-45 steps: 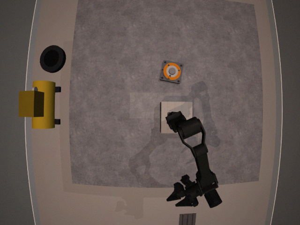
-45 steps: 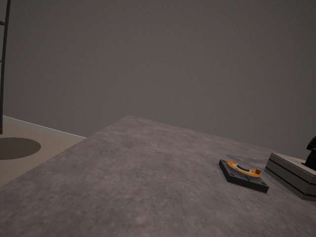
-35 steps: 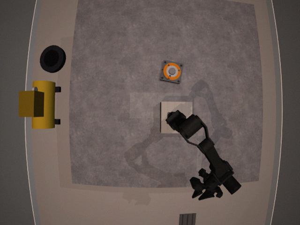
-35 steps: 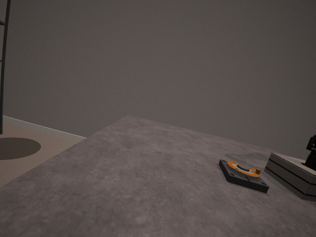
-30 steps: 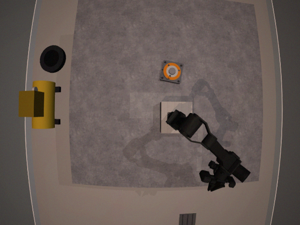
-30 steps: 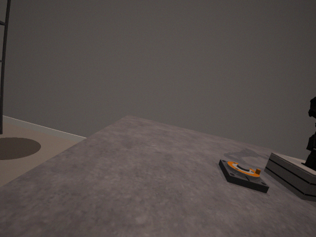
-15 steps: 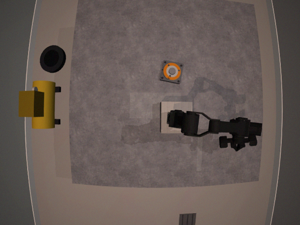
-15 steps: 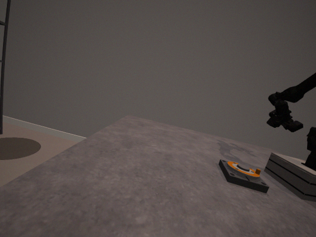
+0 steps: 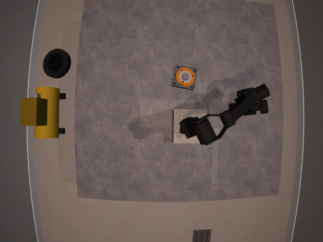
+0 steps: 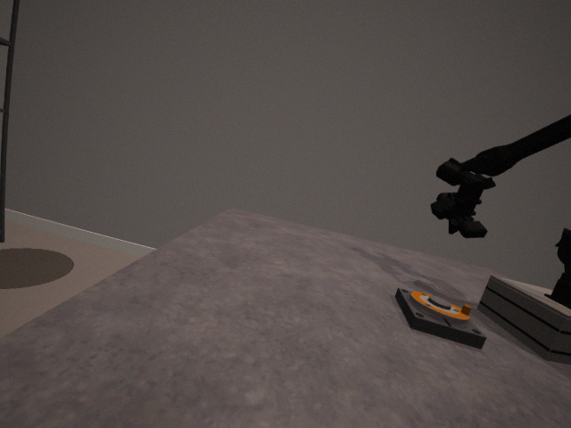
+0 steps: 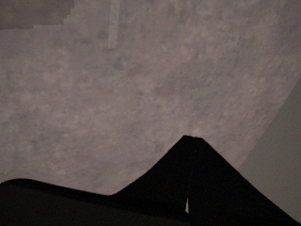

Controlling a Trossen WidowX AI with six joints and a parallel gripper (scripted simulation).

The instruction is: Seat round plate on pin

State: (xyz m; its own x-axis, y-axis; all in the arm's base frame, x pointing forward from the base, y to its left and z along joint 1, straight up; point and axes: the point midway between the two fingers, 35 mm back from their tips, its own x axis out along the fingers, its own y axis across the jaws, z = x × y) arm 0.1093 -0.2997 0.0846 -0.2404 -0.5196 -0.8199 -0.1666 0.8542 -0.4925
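The round plate lies 160 mm ahead of my gripper tip, 350 mm to the left of it and 110 mm below it.
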